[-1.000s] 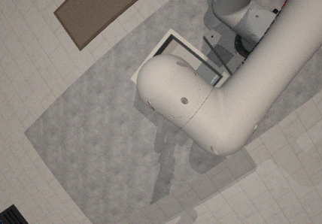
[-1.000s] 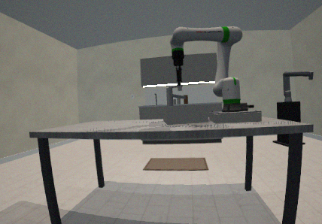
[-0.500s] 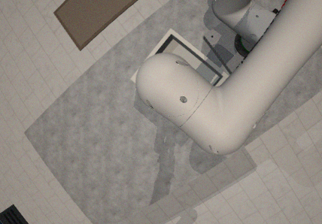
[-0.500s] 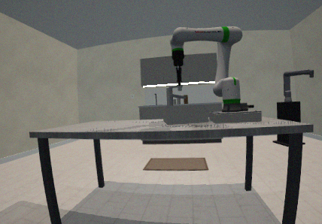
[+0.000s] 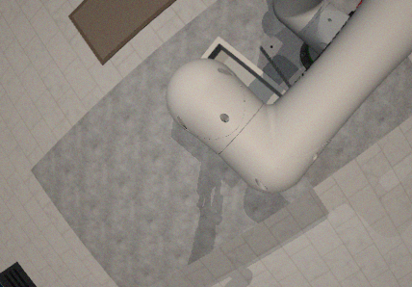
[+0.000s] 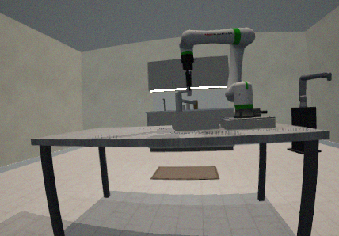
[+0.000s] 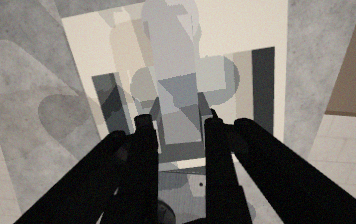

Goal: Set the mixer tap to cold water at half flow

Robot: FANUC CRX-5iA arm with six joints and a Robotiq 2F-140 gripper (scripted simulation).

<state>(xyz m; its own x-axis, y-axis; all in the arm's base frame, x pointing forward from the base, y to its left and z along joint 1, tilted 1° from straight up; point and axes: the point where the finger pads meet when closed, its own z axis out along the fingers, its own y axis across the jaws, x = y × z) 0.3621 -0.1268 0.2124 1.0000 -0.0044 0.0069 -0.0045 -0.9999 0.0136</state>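
My gripper is now 3 cm short of the grey tap lever. Round my hand: sink basin: 24 cm below, 4 cm behind, 1 cm to the right; mixer tap: 6 cm ahead, 5 cm below.
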